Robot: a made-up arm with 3 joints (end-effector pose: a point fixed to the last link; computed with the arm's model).
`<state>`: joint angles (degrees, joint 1 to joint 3).
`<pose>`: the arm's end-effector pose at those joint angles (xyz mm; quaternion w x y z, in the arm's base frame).
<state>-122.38 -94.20 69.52</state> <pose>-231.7 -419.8 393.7 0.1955 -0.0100 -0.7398 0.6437</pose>
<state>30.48 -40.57 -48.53</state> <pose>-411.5 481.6 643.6 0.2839 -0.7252 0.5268 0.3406</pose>
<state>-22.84 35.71 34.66</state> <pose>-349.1 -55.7 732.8 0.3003 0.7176 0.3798 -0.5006</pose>
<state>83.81 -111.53 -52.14</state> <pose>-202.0 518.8 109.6 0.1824 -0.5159 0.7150 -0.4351</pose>
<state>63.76 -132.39 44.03</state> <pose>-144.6 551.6 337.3 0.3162 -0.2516 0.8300 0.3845</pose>
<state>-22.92 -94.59 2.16</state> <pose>-256.7 184.0 905.2 0.4194 -0.2435 0.4462 0.7522</pose>
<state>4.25 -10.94 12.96</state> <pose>-406.1 224.7 793.9 0.0757 0.6524 -0.0704 -0.7508</pose>
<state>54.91 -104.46 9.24</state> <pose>-225.0 600.1 394.5 0.2133 -0.3971 0.8366 0.3112</pose>
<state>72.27 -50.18 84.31</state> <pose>-329.5 555.1 299.6 0.4048 0.0393 -0.5169 -0.7532</pose>
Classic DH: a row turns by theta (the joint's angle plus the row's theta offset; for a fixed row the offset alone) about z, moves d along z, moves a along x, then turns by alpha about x. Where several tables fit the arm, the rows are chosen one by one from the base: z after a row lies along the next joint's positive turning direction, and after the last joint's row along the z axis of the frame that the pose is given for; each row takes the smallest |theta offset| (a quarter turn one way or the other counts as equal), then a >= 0, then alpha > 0; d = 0 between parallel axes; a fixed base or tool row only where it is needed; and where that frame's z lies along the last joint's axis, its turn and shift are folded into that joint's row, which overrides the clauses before.
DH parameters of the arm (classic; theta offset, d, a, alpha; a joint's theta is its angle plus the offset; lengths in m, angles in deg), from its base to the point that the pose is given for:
base (fixed): 90 0.39 0.08 -90
joint 1: -17.75 0.3065 0.2347 102.58
joint 2: -42.33 0.2135 -0.1266 -54.42
joint 3: 47.76 0.1545 -0.0351 -62.61
tool (fixed): 69.65 -0.0043 0 0

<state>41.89 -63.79 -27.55</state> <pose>-355.1 571.4 535.3 0.1887 -0.6308 0.6821 0.3182</pose>
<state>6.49 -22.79 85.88</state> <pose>-370.3 300.7 783.6 0.5111 0.3002 0.0708 -0.8022</pose>
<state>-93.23 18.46 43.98</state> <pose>-375.1 -309.9 417.6 0.1383 -0.7257 -0.6016 0.3039</pose>
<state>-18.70 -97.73 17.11</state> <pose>-243.0 215.9 892.3 0.3634 -0.2238 0.4045 0.8088</pose>
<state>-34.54 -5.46 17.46</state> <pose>-403.0 -69.8 783.3 0.0870 -0.6589 -0.2265 0.7120</pose>
